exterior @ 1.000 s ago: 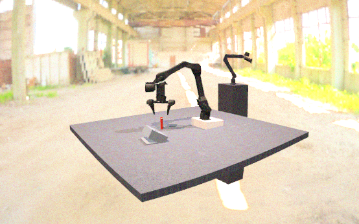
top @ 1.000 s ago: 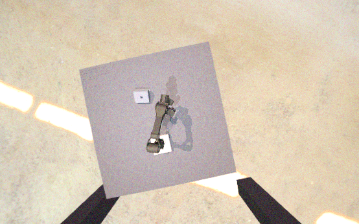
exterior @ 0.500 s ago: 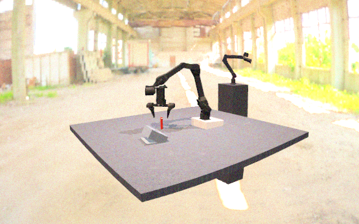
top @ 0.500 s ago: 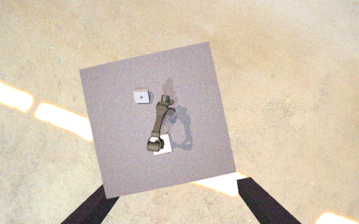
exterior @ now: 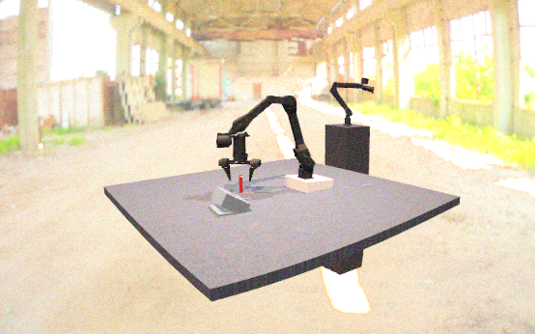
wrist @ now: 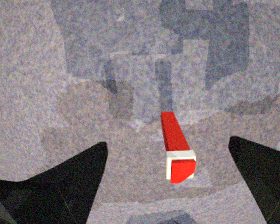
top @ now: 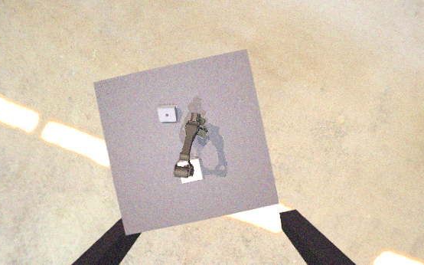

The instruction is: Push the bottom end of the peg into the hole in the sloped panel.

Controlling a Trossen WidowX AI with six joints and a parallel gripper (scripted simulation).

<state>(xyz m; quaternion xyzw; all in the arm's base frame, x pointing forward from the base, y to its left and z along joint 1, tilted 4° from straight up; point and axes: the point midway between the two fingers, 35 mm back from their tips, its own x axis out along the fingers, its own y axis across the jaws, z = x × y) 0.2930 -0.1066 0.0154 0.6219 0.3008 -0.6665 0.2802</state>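
Now: gripper tip right at the red peg. From my gripper tip the other things lie so: sloped panel (16 cm ahead, 21 cm to the left, 2 cm below).
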